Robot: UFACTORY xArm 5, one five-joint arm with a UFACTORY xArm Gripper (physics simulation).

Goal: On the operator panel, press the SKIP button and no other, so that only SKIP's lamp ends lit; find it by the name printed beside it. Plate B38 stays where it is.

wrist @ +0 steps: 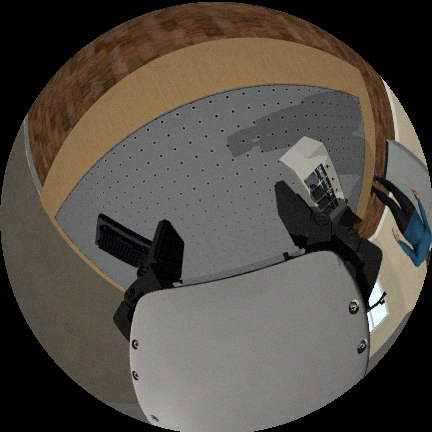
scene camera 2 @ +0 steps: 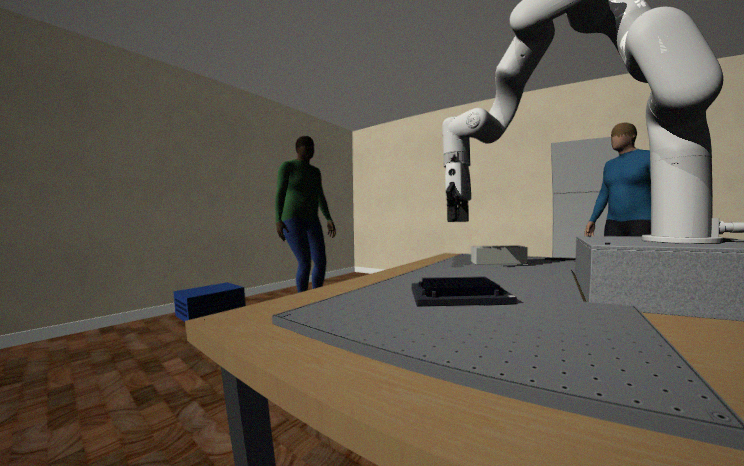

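Where they show: gripper, fingertip midpoint: [wrist: 224, 214] [scene camera 2: 458, 221]; arm's base, origin of the base link: [scene camera 2: 679, 241].
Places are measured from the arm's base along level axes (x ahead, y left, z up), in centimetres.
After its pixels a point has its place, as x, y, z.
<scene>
The operator panel [scene camera 2: 485, 255] {42.2, -20.1, -6.5} [wrist: 302, 153] {46.2, -21.6, -5.6} is a pale, slanted box on the grey perforated board. In the wrist view its face with dark buttons and labels is partly hidden behind the right finger; no name or lamp state is readable. My gripper [scene camera 2: 457, 218] {47.6, -8.5, 4.1} [wrist: 224, 214] {47.6, -8.5, 4.1} is open and empty. It hangs well above the board, and the panel lies to the right of its fingers in the wrist view. A black ribbed piece in a dark holder [scene camera 2: 466, 301] [wrist: 98, 236] lies on the board, to the left in the wrist view; no B38 marking is readable.
The perforated board [scene camera 2: 494, 334] {30.6, 35.3, -9.4} [wrist: 200, 150] {50.2, -7.2, -9.3} lies on a wooden table [scene camera 2: 329, 378] {42.7, 50.7, -10.6} [wrist: 200, 65] {64.2, -12.8, -10.6}. The arm stands on a grey block [scene camera 2: 658, 279] {8.1, 14.7, -5.1}. A person in blue [scene camera 2: 625, 181] [wrist: 419, 232], a person in green [scene camera 2: 300, 186] and a blue box [scene camera 2: 214, 301] are beyond the table.
</scene>
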